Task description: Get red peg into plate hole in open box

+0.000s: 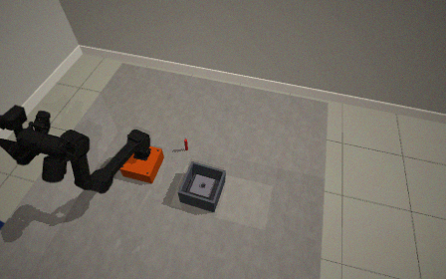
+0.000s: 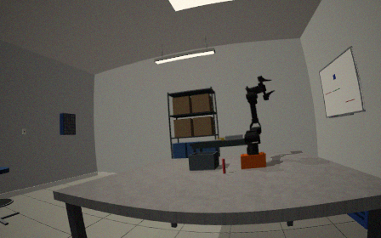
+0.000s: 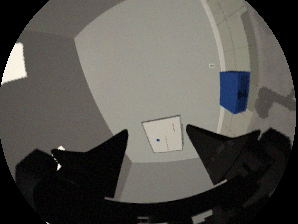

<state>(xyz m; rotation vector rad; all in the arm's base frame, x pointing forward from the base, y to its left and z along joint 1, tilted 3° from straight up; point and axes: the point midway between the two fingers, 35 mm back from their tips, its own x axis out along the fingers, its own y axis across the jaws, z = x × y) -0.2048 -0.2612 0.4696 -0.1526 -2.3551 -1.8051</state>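
My gripper tip is 500 mm above the red peg, 410 mm short of it and 400 mm to the right of it. From my gripper tip the other things lie so: grey bottom plate (550 mm ahead, 500 mm below, 190 mm to the left); dark box (550 mm ahead, 510 mm below, 190 mm to the left).
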